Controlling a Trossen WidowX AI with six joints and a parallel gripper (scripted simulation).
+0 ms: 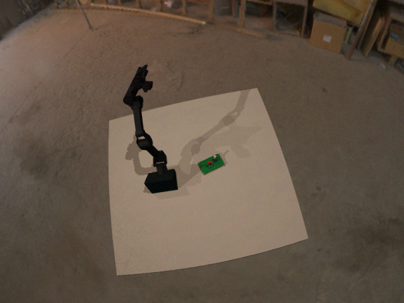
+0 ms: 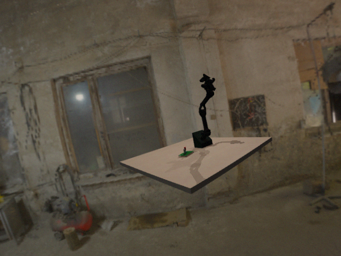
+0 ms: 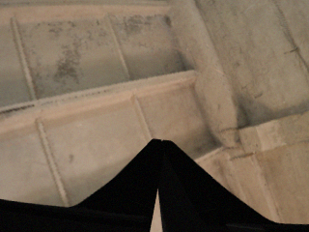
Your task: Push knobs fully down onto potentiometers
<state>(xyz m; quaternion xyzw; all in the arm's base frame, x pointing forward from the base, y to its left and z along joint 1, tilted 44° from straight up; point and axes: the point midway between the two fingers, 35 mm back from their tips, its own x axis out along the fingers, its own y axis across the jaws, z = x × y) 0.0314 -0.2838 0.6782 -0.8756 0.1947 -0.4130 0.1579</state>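
My gripper tip is 200 mm short of the red knob, 270 mm to the left of it and 740 mm above it. From my gripper tip the other things lie so: grey knob (250 mm ahead, 230 mm to the right, 740 mm below).
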